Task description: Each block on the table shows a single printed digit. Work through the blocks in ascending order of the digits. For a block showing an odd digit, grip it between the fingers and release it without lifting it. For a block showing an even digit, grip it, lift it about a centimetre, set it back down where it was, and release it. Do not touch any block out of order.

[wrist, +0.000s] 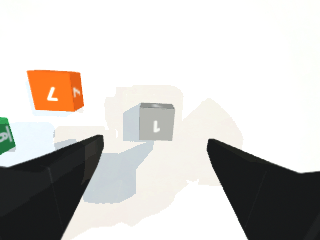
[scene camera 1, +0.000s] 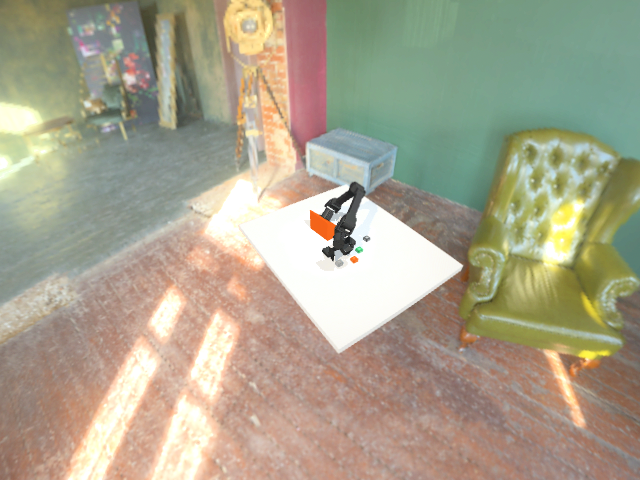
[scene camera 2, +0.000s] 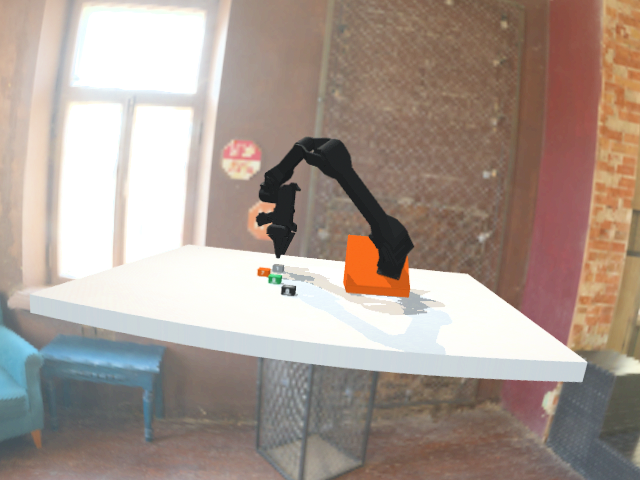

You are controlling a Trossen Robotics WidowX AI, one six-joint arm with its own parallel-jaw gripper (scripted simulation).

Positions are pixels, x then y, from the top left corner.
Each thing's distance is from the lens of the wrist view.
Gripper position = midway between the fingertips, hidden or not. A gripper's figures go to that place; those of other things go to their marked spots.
my gripper (wrist: 156, 142): 0.11 m
grey block (wrist: 156, 120): 0.13 m
